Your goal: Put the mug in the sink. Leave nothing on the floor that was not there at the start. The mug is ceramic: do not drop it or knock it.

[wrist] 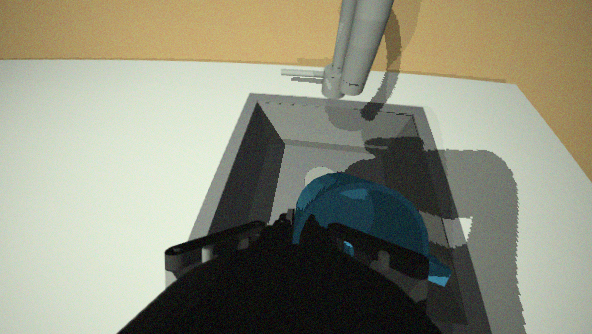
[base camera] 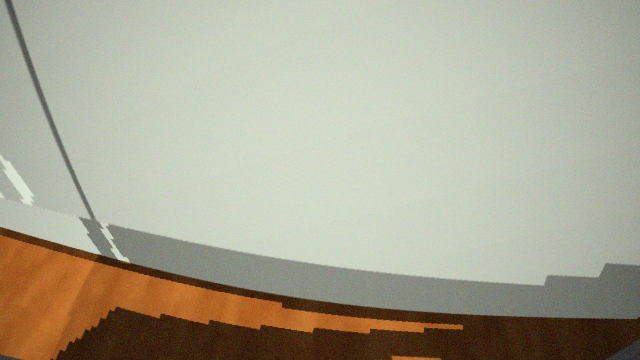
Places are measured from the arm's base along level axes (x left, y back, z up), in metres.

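Pixels of known places: gripper, fingertip midpoint: point(wrist: 297, 218).
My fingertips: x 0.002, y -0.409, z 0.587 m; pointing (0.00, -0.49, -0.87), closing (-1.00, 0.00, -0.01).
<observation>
Behind a point stands the place of what it marks.
The blue mug point(wrist: 370, 212) @(x -0.077, y -0.419, z 0.577 m) is in the wrist view, right of centre, partly hidden by the black fingers. My gripper point(wrist: 297, 218) @(x 0.002, y -0.409, z 0.587 m) is shut on the mug's wall at its left side. The mug overlaps the near part of the grey sink point(wrist: 235, 145) in this view. Its height over the sink floor cannot be told. A piece of the mug, probably its handle, shows right of the right finger. The near end of the sink is hidden by the gripper. Mug and gripper do not show in the base camera view.
A grey faucet point(wrist: 367, 42) @(x -0.051, y -0.517, z 0.696 m) stands at the sink's back edge, with a side lever point(wrist: 301, 72). White countertop point(wrist: 100, 160) @(x 0.381, y -0.518, z 0.514 m) surrounds the sink, with a tan wall point(wrist: 150, 30) @(x 0.414, y -0.895, z 0.577 m) behind. In the base camera view a pale cabinet front point(base camera: 350, 150) @(x -0.032, y -0.226, z -0.153 m) rises close above the wooden floor point(base camera: 37, 285) @(x 0.280, y -0.260, z -0.396 m).
</observation>
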